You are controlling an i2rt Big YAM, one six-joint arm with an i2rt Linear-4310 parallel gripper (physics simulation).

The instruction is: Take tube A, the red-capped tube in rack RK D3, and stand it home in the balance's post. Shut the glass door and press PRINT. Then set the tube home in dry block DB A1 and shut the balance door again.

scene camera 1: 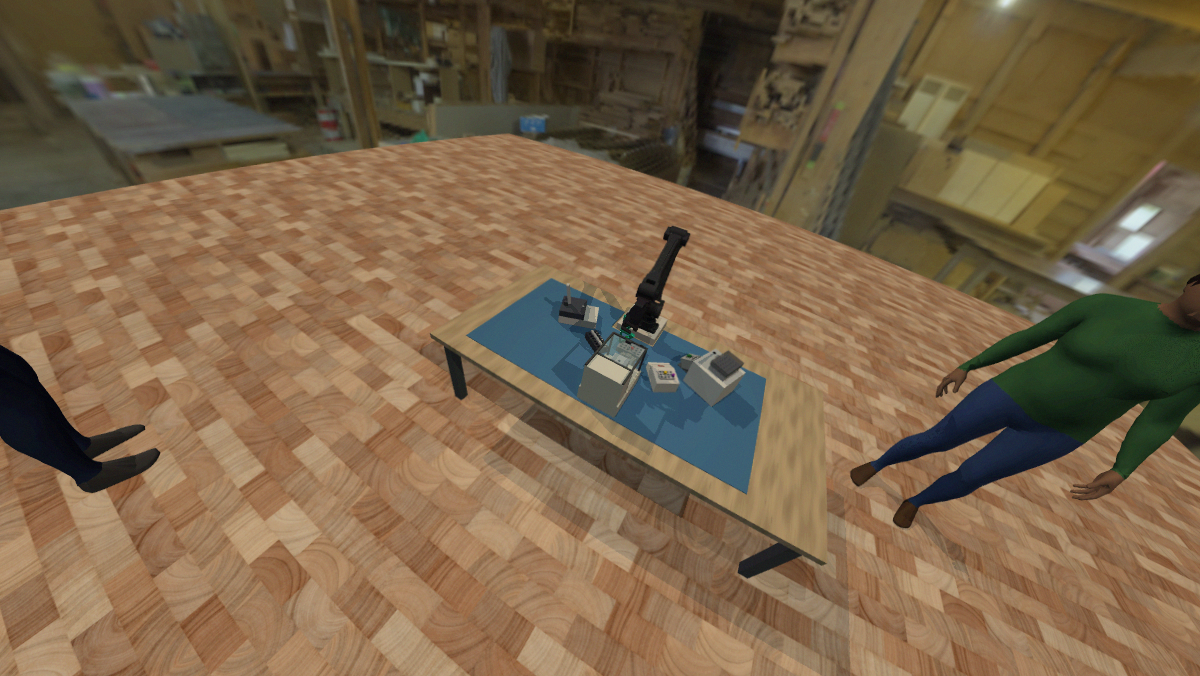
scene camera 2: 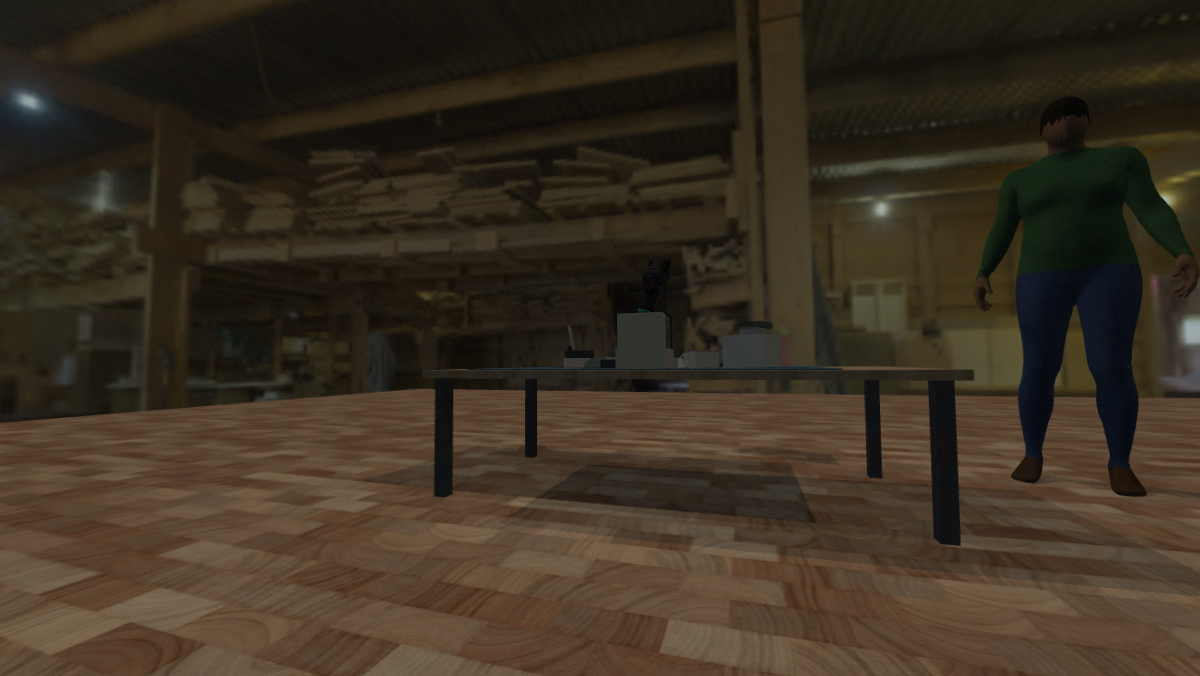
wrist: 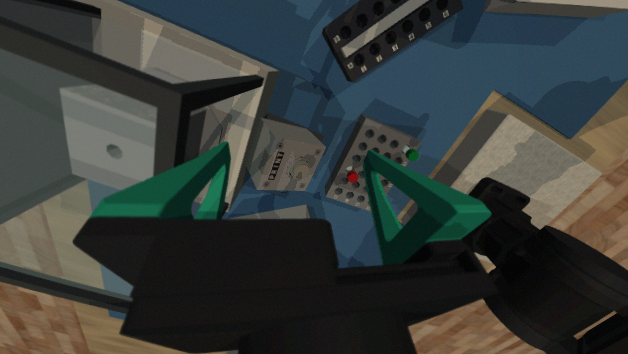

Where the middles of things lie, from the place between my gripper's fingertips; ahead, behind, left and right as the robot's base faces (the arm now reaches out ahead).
I see my gripper 120 mm above the PRINT button box (wrist: 284,155), 60 mm to the right of it and 30 mm short of it. From my hand the other things lie so: balance (scene camera 1: 606,384) (170 mm ahead, 50 mm to the left, 50 mm below).
